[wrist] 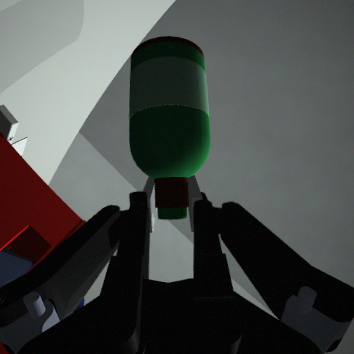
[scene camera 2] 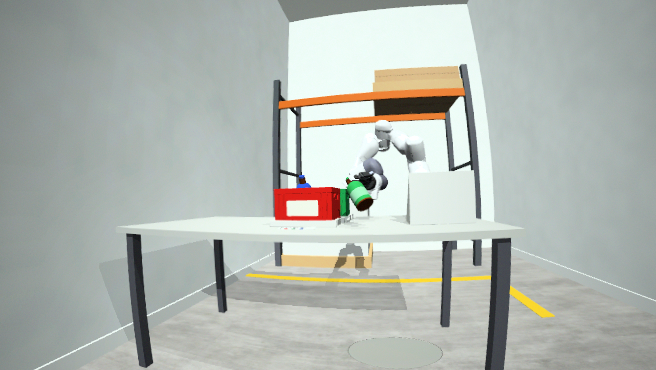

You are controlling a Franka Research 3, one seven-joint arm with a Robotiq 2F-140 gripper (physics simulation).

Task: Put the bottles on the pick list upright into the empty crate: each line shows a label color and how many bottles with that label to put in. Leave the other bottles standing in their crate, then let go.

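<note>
A green bottle with a pale green label (scene camera 2: 359, 194) (wrist: 169, 85) is held by its neck and tilted, its base pointing down and to the right in the scene view. My gripper (scene camera 2: 350, 179) (wrist: 171, 188) is shut on its neck, above the table and just right of the crates in the scene view. A red crate (scene camera 2: 328, 205) (wrist: 30, 185) stands on the table. A blue bottle (scene camera 2: 302, 183) shows above its rim. A green crate (scene camera 2: 344, 202) is partly hidden behind the red one. The crates' insides are mostly hidden. The pick list (scene camera 2: 291, 228) lies at the table's front, too small to read.
A large light grey box (scene camera 2: 441, 198) stands on the right part of the table (scene camera 2: 200, 228). Behind stands a shelf rack (scene camera 2: 276, 135) with orange beams and cardboard boxes (scene camera 2: 417, 77) on top. The white arm (scene camera 2: 415, 150) reaches over from behind the grey box.
</note>
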